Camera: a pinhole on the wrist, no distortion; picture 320 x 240 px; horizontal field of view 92.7 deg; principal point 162.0 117.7 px. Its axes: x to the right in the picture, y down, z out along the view. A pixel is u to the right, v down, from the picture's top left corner.
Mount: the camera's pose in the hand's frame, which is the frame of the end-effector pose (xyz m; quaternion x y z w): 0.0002 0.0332 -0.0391 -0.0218 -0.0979 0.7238 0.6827
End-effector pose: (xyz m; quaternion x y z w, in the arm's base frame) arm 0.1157 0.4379 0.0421 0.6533 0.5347 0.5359 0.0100
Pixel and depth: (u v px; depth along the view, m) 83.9 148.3 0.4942
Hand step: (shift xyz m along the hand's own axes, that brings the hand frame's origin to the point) -0.1620 -0.2779 0.4023
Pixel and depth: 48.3 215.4 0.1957
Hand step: -0.1456 -0.1395 0.1163
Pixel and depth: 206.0 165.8 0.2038
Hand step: -0.1006 0.0656 0.1556
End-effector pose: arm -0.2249 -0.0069 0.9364 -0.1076 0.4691 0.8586 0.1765
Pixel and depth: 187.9 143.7 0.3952
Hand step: -0.1358 0.0522 0.3435
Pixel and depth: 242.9 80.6 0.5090
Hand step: 0.0198 0.2500 0.5084
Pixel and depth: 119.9 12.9 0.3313
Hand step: 0.1754 -0.0835 0.3152
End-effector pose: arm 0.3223 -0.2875 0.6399 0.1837 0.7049 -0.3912 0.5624
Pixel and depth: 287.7 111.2 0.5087
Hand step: -0.0906 0.3931 0.5059
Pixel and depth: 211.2 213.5 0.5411
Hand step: -0.4351 0.1292 0.4507
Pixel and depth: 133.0 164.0 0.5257
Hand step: -0.2369 -0.1326 0.4385
